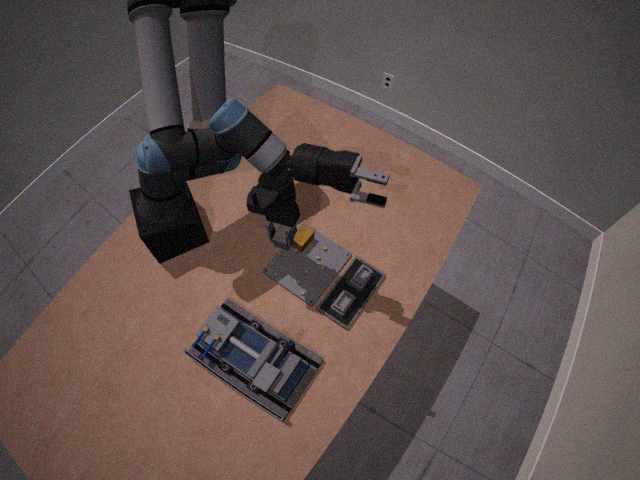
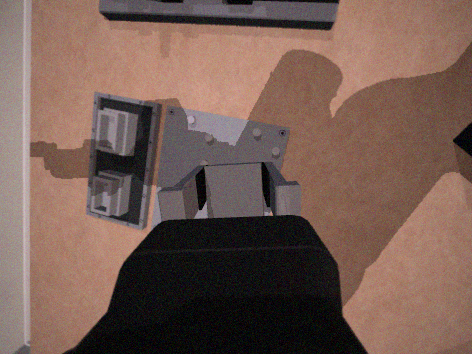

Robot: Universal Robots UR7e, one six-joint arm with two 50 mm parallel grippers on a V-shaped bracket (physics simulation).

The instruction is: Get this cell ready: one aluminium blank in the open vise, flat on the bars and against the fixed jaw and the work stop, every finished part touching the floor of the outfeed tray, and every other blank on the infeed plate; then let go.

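Pixels of known places: hand, its tool point: [image 1: 281,237] [image 2: 234,183]; arm's base, origin of its link: [image 1: 163,206].
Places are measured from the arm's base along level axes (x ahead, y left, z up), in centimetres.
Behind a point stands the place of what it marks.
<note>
My gripper [image 1: 280,236] {z 1.7, x 35.0, y 4.8 cm} [image 2: 234,186] {z 1.7, x 35.0, y 4.8 cm} points down and is shut on a plain grey aluminium blank [image 1: 281,239] {z 1.7, x 35.4, y 4.3 cm} [image 2: 234,194] {z 1.8, x 35.0, y 5.5 cm}. It holds the blank over the edge of the infeed plate [image 1: 336,253] {z -12.8, x 46.7, y 13.9 cm} [image 2: 180,145] {z -12.8, x 45.4, y 2.4 cm}; the gap below is hard to tell. The bracket's other gripper [image 1: 373,189] points sideways, open and empty. A yellow block [image 1: 303,237] {z -9.2, x 37.1, y 12.6 cm} is on the infeed plate beside the held blank. A light grey block [image 1: 266,376] {z -2.0, x 46.8, y -26.0 cm} sits by the jaws of the vise [image 1: 235,383] {z -11.6, x 39.2, y -30.6 cm} [image 2: 220,16] {z -11.7, x 39.4, y -13.0 cm}; its seating cannot be told. Two pocketed parts [image 1: 363,275] {z -11.0, x 56.2, y 10.0 cm} [image 1: 342,302] {z -10.9, x 54.1, y 0.6 cm} [image 2: 117,131] {z -9.7, x 52.7, y 0.7 cm} [image 2: 111,194] {z -9.6, x 54.3, y 9.2 cm} lie in the outfeed tray [image 1: 333,318] {z -12.4, x 53.7, y -3.9 cm} [image 2: 149,175] {z -12.6, x 50.3, y 6.9 cm}.
Short round pins [image 1: 318,257] {z -12.0, x 42.8, y 10.2 cm} [image 2: 257,133] {z -12.0, x 34.6, y 0.8 cm} stand up from the infeed plate. The tray lies close beside the plate. Two blue handles with yellow ends [image 1: 205,329] {z -2.6, x 28.8, y -22.9 cm} [image 1: 216,337] {z -2.6, x 32.1, y -23.3 cm} rise at the vise's left end. The black robot base [image 1: 168,232] {z -0.9, x 6.1, y -5.8 cm} stands left of the plate.
</note>
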